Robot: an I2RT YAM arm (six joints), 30 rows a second.
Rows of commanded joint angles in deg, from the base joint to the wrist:
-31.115 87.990 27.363 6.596 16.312 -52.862
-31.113 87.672 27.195 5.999 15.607 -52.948
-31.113 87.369 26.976 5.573 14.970 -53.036
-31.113 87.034 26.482 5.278 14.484 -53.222
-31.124 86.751 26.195 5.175 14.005 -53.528
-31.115 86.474 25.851 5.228 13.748 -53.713
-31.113 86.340 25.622 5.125 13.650 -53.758
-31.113 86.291 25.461 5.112 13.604 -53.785
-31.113 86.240 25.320 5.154 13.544 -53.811
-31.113 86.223 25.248 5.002 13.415 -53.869
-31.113 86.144 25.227 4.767 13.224 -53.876
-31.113 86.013 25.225 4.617 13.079 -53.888
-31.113 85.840 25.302 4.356 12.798 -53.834
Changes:
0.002 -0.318 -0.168 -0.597 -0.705 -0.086
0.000 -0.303 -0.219 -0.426 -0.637 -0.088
0.000 -0.335 -0.494 -0.295 -0.486 -0.186
-0.011 -0.283 -0.287 -0.103 -0.479 -0.306
0.009 -0.277 -0.344 0.053 -0.257 -0.185
0.002 -0.134 -0.229 -0.103 -0.098 -0.045
0.000 -0.049 -0.161 -0.013 -0.046 -0.027
0.000 -0.051 -0.141 0.042 -0.060 -0.026
0.000 -0.017 -0.072 -0.152 -0.129 -0.058
0.000 -0.079 -0.021 -0.235 -0.191 -0.007
0.000 -0.131 -0.002 -0.150 -0.145 -0.012
0.000 -0.173 0.077 -0.261 -0.281 0.054

